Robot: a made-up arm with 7 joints. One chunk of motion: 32 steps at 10 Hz.
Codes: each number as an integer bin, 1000 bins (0 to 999) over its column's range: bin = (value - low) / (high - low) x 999, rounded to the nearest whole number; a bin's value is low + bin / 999 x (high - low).
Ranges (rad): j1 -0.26..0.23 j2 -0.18..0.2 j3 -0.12..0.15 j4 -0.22..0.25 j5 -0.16..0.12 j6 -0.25..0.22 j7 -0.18..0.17
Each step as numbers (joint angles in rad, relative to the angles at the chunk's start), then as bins.
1 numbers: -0.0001 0.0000 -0.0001 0.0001 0.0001 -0.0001 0.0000
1 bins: 530 473 444 468 571 531 514
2 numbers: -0.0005 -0.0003 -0.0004 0.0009 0.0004 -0.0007 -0.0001
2 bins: 529 472 443 470 572 530 513
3 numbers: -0.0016 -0.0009 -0.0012 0.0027 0.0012 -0.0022 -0.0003
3 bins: 527 471 440 473 575 527 513
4 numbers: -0.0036 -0.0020 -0.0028 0.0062 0.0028 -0.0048 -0.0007
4 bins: 523 468 434 481 581 521 512
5 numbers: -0.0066 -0.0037 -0.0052 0.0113 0.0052 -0.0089 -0.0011
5 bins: 517 463 425 492 589 512 511
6 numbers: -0.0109 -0.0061 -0.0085 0.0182 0.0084 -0.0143 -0.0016
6 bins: 508 457 413 506 601 501 509
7 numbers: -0.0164 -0.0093 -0.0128 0.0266 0.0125 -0.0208 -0.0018
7 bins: 497 449 397 524 615 487 509
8 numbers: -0.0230 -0.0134 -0.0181 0.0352 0.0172 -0.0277 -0.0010
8 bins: 483 438 377 542 632 473 511
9 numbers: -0.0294 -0.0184 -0.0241 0.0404 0.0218 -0.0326 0.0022
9 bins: 470 425 355 553 649 462 520
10 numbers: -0.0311 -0.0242 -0.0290 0.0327 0.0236 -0.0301 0.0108
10 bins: 467 410 337 537 655 467 545
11 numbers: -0.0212 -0.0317 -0.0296 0.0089 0.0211 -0.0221 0.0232
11 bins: 487 390 334 487 646 484 580
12 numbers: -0.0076 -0.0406 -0.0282 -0.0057 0.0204 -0.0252 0.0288
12 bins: 515 366 340 456 644 478 596
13 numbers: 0.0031 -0.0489 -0.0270 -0.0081 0.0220 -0.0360 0.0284
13 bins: 536 345 344 450 649 455 595
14 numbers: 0.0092 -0.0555 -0.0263 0.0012 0.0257 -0.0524 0.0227
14 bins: 549 327 347 470 663 420 579
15 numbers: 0.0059 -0.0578 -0.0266 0.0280 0.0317 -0.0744 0.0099
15 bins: 542 321 346 527 684 373 542
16 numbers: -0.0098 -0.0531 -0.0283 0.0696 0.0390 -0.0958 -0.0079
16 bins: 510 334 339 616 710 328 491
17 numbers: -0.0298 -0.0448 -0.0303 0.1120 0.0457 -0.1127 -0.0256
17 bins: 469 355 332 706 734 292 441
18 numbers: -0.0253 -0.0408 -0.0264 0.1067 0.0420 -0.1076 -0.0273
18 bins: 479 366 346 694 721 303 436
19 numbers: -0.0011 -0.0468 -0.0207 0.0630 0.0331 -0.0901 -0.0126
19 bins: 528 350 367 602 689 340 478
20 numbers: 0.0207 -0.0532 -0.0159 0.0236 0.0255 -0.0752 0.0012
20 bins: 572 333 385 518 662 372 517
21 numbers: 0.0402 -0.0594 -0.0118 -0.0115 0.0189 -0.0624 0.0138
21 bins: 612 317 400 443 638 399 553
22 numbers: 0.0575 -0.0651 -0.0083 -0.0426 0.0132 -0.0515 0.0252
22 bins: 647 302 413 377 618 422 586
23 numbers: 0.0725 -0.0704 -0.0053 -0.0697 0.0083 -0.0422 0.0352
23 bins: 678 288 424 319 600 442 614
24 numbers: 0.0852 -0.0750 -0.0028 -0.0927 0.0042 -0.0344 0.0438
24 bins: 704 276 434 271 586 458 639
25 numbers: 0.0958 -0.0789 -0.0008 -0.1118 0.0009 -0.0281 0.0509
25 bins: 725 266 441 230 574 472 659
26 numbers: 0.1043 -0.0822 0.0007 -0.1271 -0.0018 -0.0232 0.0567
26 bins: 743 257 447 197 564 482 676
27 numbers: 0.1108 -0.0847 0.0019 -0.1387 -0.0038 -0.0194 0.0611
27 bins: 756 251 451 173 557 490 688
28 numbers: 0.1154 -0.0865 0.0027 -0.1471 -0.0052 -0.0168 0.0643
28 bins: 765 246 454 155 552 496 697
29 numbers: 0.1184 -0.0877 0.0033 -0.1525 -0.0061 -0.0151 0.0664
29 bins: 771 243 456 143 549 499 703
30 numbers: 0.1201 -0.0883 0.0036 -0.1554 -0.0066 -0.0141 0.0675
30 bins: 775 241 457 137 547 501 706
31 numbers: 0.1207 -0.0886 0.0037 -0.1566 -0.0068 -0.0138 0.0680
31 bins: 776 240 458 135 547 502 708
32 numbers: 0.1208 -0.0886 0.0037 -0.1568 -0.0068 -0.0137 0.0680
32 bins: 776 240 458 134 547 502 708
